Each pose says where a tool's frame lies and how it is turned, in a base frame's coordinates. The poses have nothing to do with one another.
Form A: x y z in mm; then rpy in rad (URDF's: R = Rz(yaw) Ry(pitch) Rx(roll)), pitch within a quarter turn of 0, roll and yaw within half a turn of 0.
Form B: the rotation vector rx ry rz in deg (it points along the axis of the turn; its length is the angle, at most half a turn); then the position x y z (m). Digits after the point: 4 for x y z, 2 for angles.
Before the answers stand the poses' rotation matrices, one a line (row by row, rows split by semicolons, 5 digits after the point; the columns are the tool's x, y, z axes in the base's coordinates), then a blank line. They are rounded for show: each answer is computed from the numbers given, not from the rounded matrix.
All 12 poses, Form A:
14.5 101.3 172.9 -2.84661 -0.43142 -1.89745
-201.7 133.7 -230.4 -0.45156 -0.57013 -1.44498
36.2 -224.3 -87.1 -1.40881 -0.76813 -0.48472
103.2 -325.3 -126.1 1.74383 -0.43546 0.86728
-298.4 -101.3 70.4 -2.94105 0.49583 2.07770
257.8 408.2 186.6 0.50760 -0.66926 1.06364
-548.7 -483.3 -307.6 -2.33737 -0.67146 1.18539
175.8 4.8 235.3 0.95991 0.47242 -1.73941
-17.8 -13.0 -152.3 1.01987 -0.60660 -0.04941
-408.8 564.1 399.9 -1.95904 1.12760 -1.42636
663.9 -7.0 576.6 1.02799 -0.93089 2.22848
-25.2 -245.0 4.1 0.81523 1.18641 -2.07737
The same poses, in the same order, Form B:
-0.29147 -0.94522 0.14697; -0.86034 0.19188 -0.47223; 0.41816 -0.26409 -0.86914
0.10564 0.92221 0.37198; -0.83518 -0.12076 0.53656; 0.53974 -0.36735 0.75745
0.63636 0.68186 0.36071; -0.33512 -0.17681 0.92544; 0.69479 -0.70980 0.11599
0.58653 -0.13751 0.79817; 0.69141 -0.42825 -0.58186; 0.42183 0.89314 -0.15610
-0.42701 0.90274 0.05219; 0.76897 0.39289 -0.50431; -0.47576 -0.17521 -0.86195
0.38092 -0.91038 0.16156; 0.68556 0.16085 -0.71002; 0.62041 0.38122 0.68539
0.29433 0.81125 -0.50522; 0.72548 0.15447 0.67068; 0.62213 -0.56393 -0.54309
-0.14943 0.50291 -0.85132; -0.87784 -0.46372 -0.11984; -0.45504 0.72942 0.51077
0.82059 -0.45928 -0.34014; -0.04058 0.54683 -0.83626; 0.57008 0.70003 0.43008
0.06172 -0.49497 0.86671; -0.42436 0.77296 0.47165; -0.90339 -0.39691 -0.16234
-0.36501 0.01107 0.93094; 0.47257 -0.85934 0.19550; 0.80215 0.51129 0.30844
-0.18194 0.27220 -0.94488; -0.32790 -0.92272 -0.20268; -0.92703 0.27295 0.25713

100.37 -130.77 40.93 0.0145 0.1013 0.1729
-44.39 -8.24 -86.31 -0.2017 0.1337 -0.2304
-85.55 -17.48 -53.21 0.0362 -0.2243 -0.0871
102.06 26.04 57.35 0.1032 -0.3253 -0.1261
83.50 133.95 -33.94 -0.2984 -0.1013 0.0704
45.84 -19.28 67.05 0.2578 0.4082 0.1866
-90.84 -82.95 -6.31 -0.5487 -0.4833 -0.3076
62.83 -29.32 -102.14 0.1758 0.0048 0.2353
55.70 -33.00 15.18 -0.0178 -0.0130 -0.1523
-43.77 89.21 3.56 -0.4088 0.5641 0.3999
89.88 36.66 131.35 0.6639 -0.0070 0.5766
97.79 -3.67 -123.38 -0.0252 -0.2450 0.0041

